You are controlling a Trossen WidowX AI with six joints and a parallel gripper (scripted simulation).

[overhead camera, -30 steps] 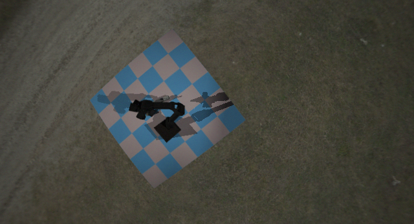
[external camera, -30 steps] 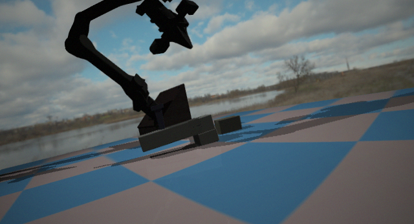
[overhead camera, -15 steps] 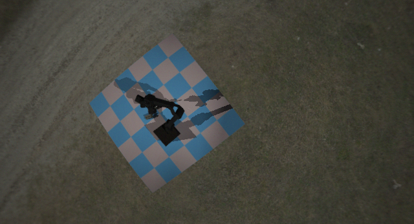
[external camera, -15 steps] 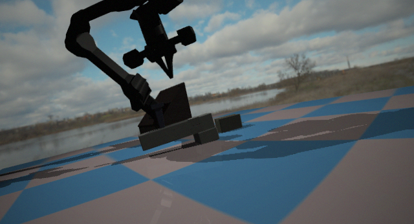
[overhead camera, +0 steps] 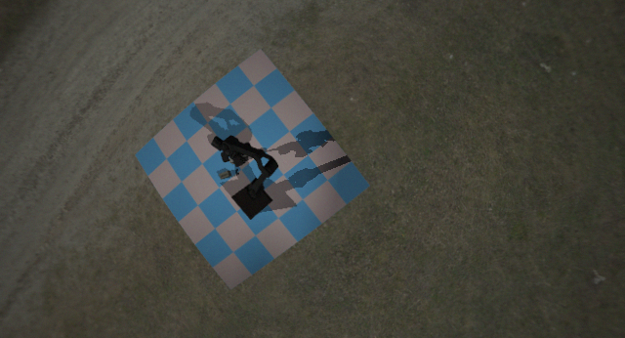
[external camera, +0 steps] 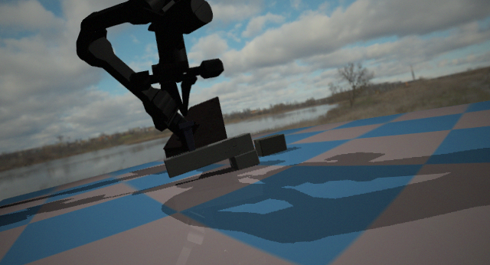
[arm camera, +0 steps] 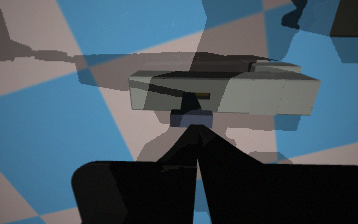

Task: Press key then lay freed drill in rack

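Right now my gripper tip is 4 cm above the small dark blue key. Round my gripper tip: yellow drill: 2 cm ahead, 5 cm to the left, 8 cm below; then long grey housing: 1 cm ahead, 4 cm to the left, 9 cm below.
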